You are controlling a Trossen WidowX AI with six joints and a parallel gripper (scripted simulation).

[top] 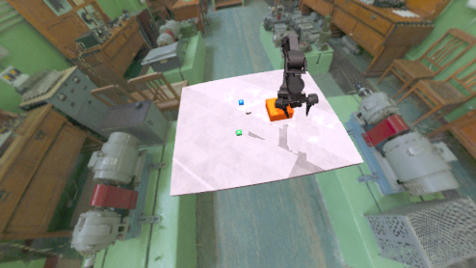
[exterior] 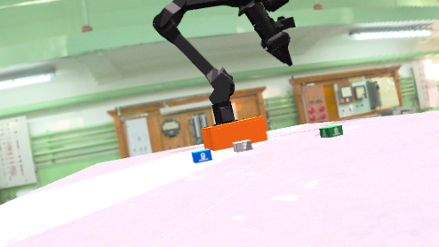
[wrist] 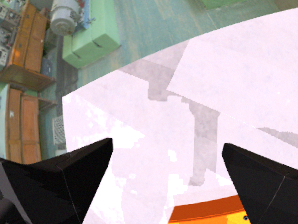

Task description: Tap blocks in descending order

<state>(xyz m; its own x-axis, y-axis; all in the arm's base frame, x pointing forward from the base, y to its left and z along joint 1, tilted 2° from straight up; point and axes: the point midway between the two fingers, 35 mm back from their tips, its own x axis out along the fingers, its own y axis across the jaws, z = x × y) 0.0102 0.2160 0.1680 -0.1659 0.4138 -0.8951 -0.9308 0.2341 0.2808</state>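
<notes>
Right now my gripper tip is 27 cm short of the blue block, 33 cm to the left of it and 20 cm above it. From my gripper tip the other things lie so: grey block: 22 cm ahead, 24 cm to the right, 20 cm below; green block: 30 cm ahead, 7 cm to the right, 20 cm below.
</notes>
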